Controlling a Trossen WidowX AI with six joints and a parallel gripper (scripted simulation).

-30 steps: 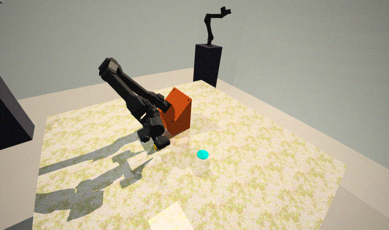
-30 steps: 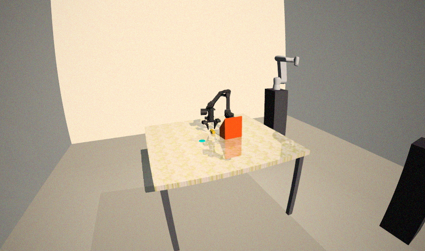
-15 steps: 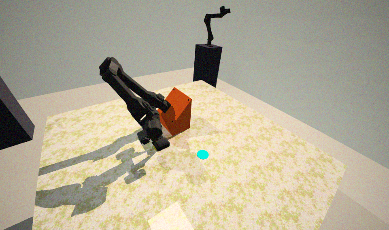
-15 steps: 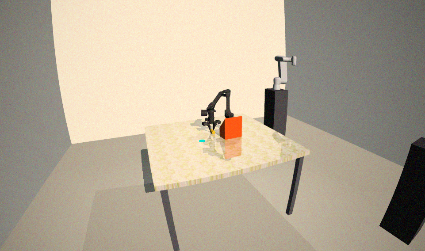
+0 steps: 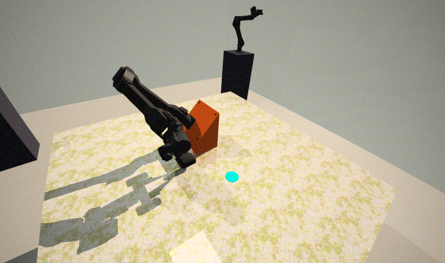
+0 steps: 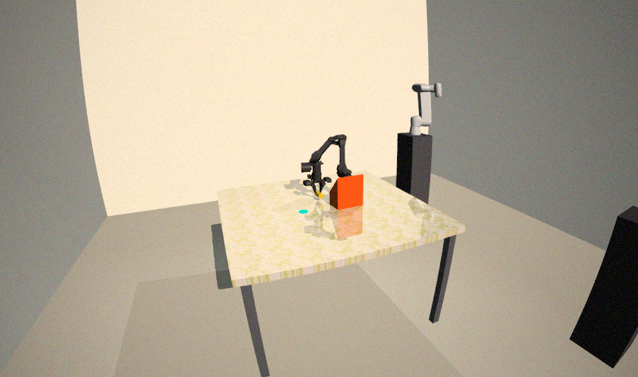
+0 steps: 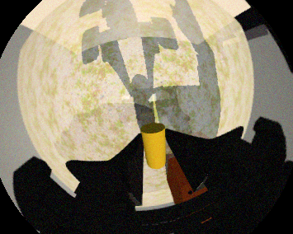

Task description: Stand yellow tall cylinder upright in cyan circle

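My gripper tip is 17 cm to the right of the cyan circle, 16 cm short of it and 4 cm above it. From my gripper tip the other things lie so: yellow cylinder (2 cm to the left).
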